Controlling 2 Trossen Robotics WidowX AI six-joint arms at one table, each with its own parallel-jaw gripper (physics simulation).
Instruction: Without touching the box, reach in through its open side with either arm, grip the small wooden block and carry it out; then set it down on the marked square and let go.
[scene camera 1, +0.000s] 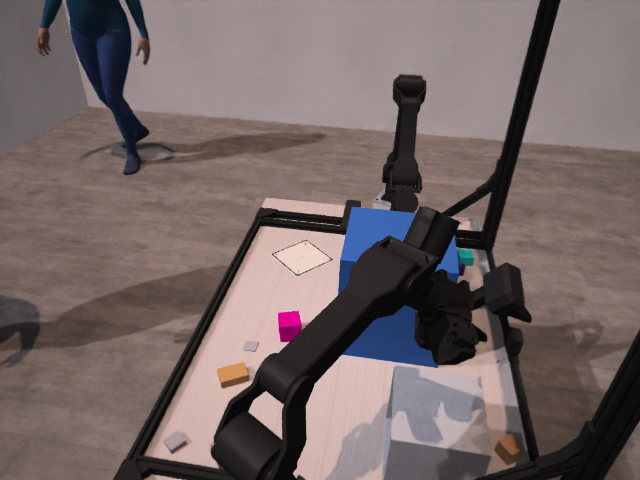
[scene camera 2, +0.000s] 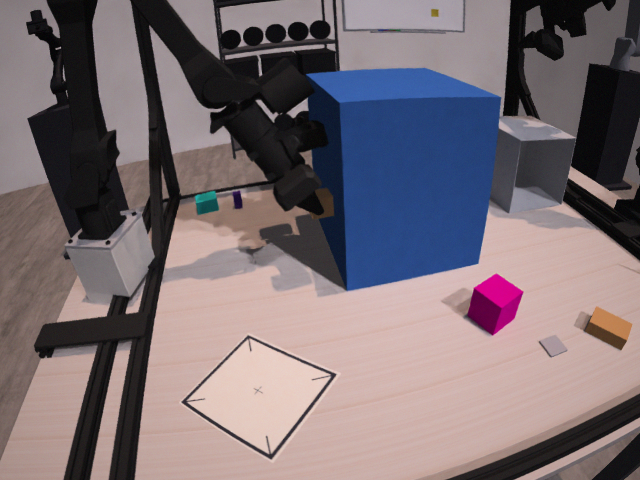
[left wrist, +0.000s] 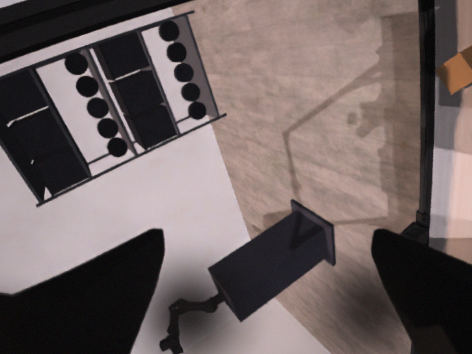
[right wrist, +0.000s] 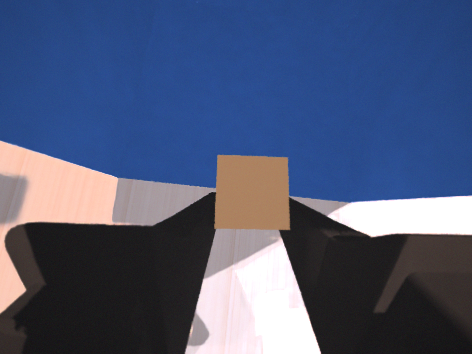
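Observation:
The large blue box (scene camera 1: 382, 224) (scene camera 2: 418, 180) (right wrist: 250, 75) stands on the table, its open side at the left in scene camera 2. My right gripper (scene camera 2: 320, 204) (right wrist: 247, 200) is shut on the small wooden block (scene camera 2: 324, 200) (right wrist: 252, 185), one finger on each side. It holds the block above the table at the open side; whether the block is fully outside is unclear. Scene camera 1 hides the block behind the box and left arm. The marked square (scene camera 1: 284, 264) (scene camera 2: 227, 429) lies flat on the table, apart from the box. My left gripper (left wrist: 268, 240) is open and empty.
A grey open box (scene camera 1: 439, 413) (scene camera 2: 537, 165) stands beyond the blue box in scene camera 2. A magenta cube (scene camera 1: 289, 326) (scene camera 2: 493, 304), an orange block (scene camera 1: 232, 375) (scene camera 2: 608, 328) and a grey tile (scene camera 1: 251, 346) (scene camera 2: 553, 346) lie beside it. A teal block (scene camera 1: 465, 257) (scene camera 2: 206, 202) lies near the far edge.

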